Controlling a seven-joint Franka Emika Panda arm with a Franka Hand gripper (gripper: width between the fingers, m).
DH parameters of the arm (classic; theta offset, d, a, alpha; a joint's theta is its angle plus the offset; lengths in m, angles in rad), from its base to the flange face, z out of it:
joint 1: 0 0.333 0 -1.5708
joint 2: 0 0 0 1.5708
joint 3: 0 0.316 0.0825 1.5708
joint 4: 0 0 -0.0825 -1.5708
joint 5: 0 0.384 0 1.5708
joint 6: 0 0 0.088 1.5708
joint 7: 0 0.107 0 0
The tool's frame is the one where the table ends.
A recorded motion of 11 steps. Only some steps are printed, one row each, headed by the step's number.
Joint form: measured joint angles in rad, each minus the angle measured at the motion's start. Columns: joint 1, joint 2, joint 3, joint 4, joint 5, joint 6, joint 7.
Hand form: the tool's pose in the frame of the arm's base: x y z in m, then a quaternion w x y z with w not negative. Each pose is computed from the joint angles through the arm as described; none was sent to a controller.
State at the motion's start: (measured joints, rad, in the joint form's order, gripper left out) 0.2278 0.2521 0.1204 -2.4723 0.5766 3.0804 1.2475
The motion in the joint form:
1: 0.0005 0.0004 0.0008 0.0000 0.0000 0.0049 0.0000
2: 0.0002 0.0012 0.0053 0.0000 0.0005 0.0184 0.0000
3: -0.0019 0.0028 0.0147 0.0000 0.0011 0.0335 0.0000
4: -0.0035 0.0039 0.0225 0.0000 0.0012 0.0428 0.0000
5: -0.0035 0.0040 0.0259 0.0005 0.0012 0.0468 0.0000
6: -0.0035 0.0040 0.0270 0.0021 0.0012 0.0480 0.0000
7: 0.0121 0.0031 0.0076 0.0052 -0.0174 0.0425 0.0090
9: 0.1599 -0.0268 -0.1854 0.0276 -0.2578 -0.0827 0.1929
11: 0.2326 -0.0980 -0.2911 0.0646 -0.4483 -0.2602 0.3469
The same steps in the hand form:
1: 0.4825 0.1298 0.2258 0.17720 -0.72623 0.66152 -0.05982
2: 0.4828 0.1312 0.2269 0.18057 -0.72608 0.66033 -0.06452
3: 0.4827 0.1341 0.2278 0.18447 -0.72662 0.65822 -0.06888
4: 0.4823 0.1367 0.2284 0.18703 -0.72751 0.65626 -0.07119
5: 0.4823 0.1383 0.2290 0.18853 -0.72808 0.65507 -0.07233
6: 0.4828 0.1390 0.2297 0.18963 -0.72816 0.65460 -0.07299
7: 0.4845 0.1392 0.2308 0.18803 -0.73092 0.65176 -0.07486
9: 0.4943 0.1411 0.2439 0.15147 -0.74710 0.64327 -0.07146
11: 0.5018 0.1425 0.2767 0.11440 -0.75318 0.64458 -0.06439

